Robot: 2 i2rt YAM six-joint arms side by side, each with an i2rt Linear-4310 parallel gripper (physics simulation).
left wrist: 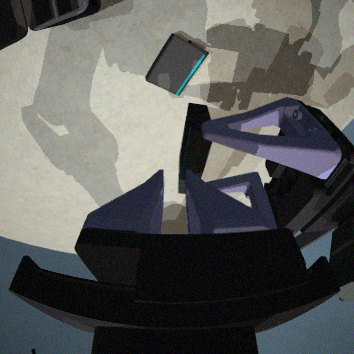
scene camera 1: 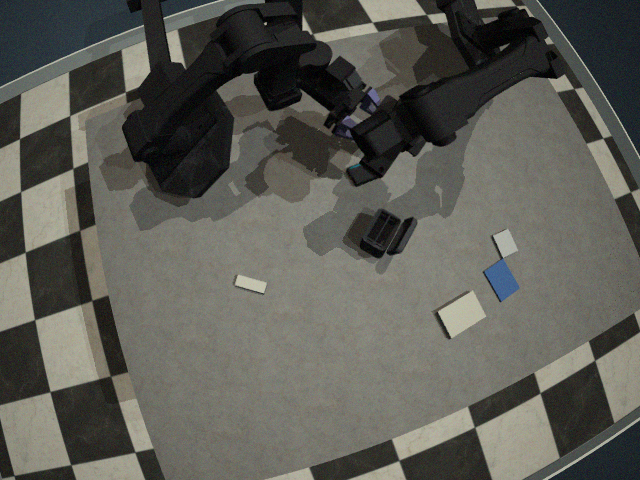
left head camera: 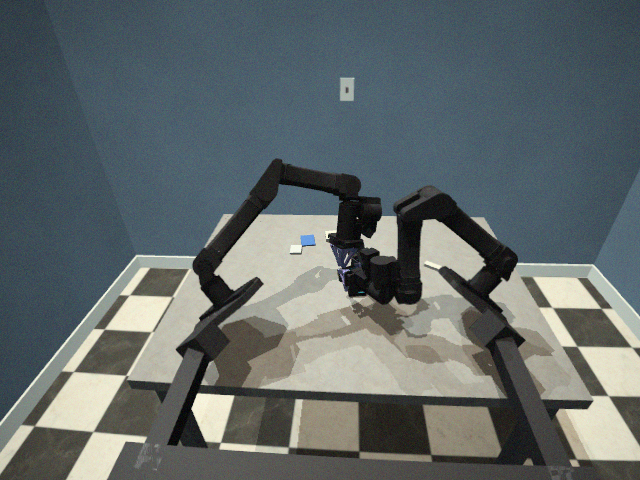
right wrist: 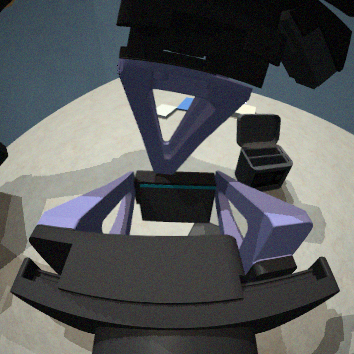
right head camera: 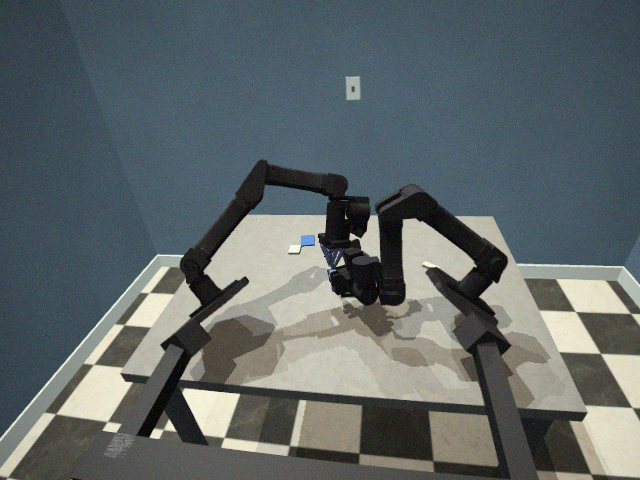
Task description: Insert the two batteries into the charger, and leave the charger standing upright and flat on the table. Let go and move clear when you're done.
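Places are measured from the left arm's base along level axes (x ahead, y left, z up), in metres.
Pixels of known places: left gripper, between the fingertips: [left wrist: 174,176] [left head camera: 341,267] [right wrist: 162,165] [right head camera: 332,267]; right gripper, between the fingertips: [left wrist: 194,166] [left head camera: 346,268] [right wrist: 174,178] [right head camera: 336,268]; left arm's base, origin of its link: [scene camera 1: 479,40] [left head camera: 226,302] [right head camera: 214,300]; right arm's base, origin of its link: [scene camera 1: 181,138] [left head camera: 474,292] [right head camera: 464,294].
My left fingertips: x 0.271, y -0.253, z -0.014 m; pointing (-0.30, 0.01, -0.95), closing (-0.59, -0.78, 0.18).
Ahead of a thing's pixels: the offset from my left fingertips to its top centre. Level surfaces: height alone.
The black charger [scene camera 1: 379,232] [right wrist: 265,167] stands upright with its lid open and two empty bays; part of it [left wrist: 65,11] shows in the left wrist view. One black battery with a cyan stripe @[dz -0.101, dx +0.025, dy -0.046 m] [left wrist: 177,64] [scene camera 1: 363,175] lies on the table. My right gripper [left wrist: 194,166] is shut on the other battery @[dz +0.004, dx -0.005, dy -0.018 m] [right wrist: 177,204] [left wrist: 194,145], holding it above the table. My left gripper [left wrist: 174,176] [right wrist: 162,165] is shut and empty, its fingertips at the held battery's upper edge; whether they touch is unclear. Arms hide the charger in both head views.
A white tile @[dz -0.108, dx +0.188, dy +0.248 m] [left head camera: 295,249] [scene camera 1: 505,243], a blue tile @[dz -0.111, dx +0.265, dy +0.229 m] [left head camera: 307,240] [scene camera 1: 501,280] and a cream block @[dz -0.102, dx +0.328, dy +0.126 m] [scene camera 1: 461,314] lie beyond the charger. A small cream bar @[dz -0.104, dx +0.244, dy -0.274 m] [scene camera 1: 250,284] [left head camera: 432,265] lies apart. Both arms reach in close together over the table @[dz -0.116 m] [left head camera: 330,372].
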